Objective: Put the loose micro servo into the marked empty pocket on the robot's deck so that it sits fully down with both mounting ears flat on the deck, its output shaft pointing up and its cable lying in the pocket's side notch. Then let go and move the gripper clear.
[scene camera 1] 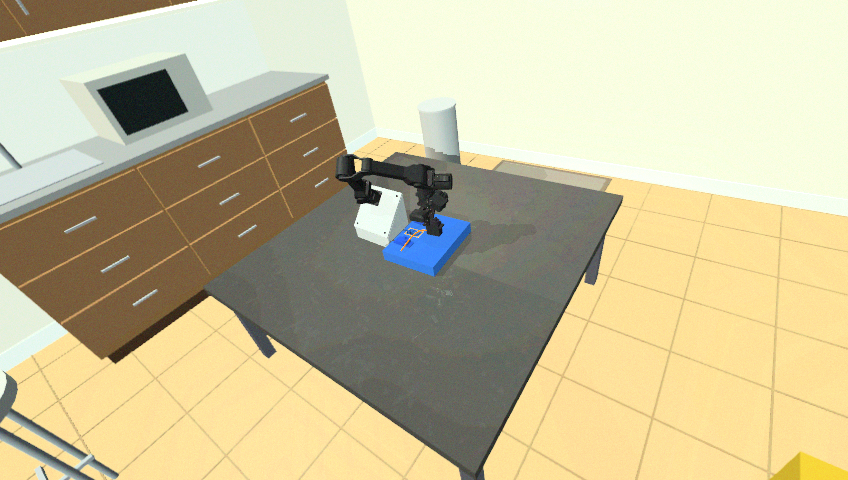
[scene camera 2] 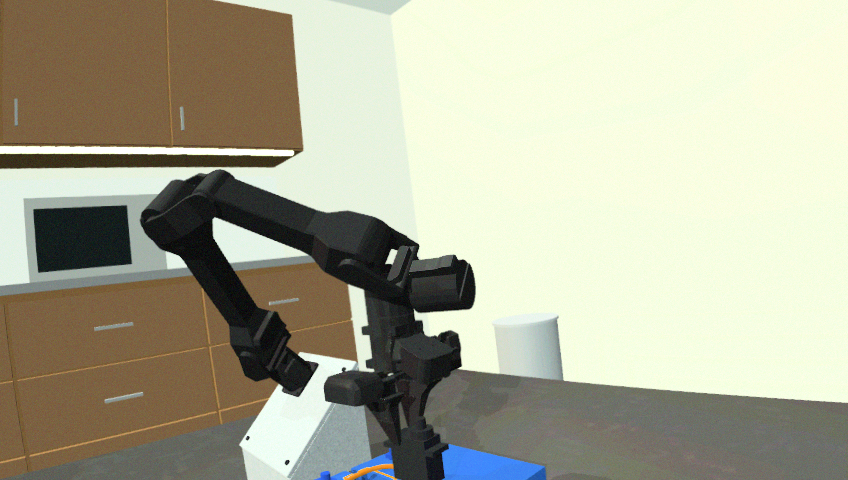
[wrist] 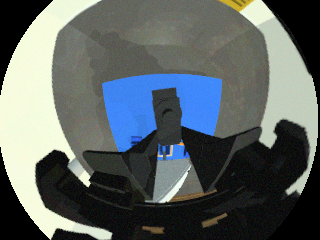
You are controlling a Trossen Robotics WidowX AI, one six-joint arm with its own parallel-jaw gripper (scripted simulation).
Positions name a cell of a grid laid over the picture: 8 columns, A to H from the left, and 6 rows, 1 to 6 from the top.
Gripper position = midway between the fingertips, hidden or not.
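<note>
The gripper is visible here (scene camera 1: E3), and you get the gripper here as well (scene camera 2: D6) and here (wrist: E4). As for the things, there's a blue deck (scene camera 1: E4), which also appears from the wrist (wrist: D3), and there's a micro servo (wrist: E3).
</note>
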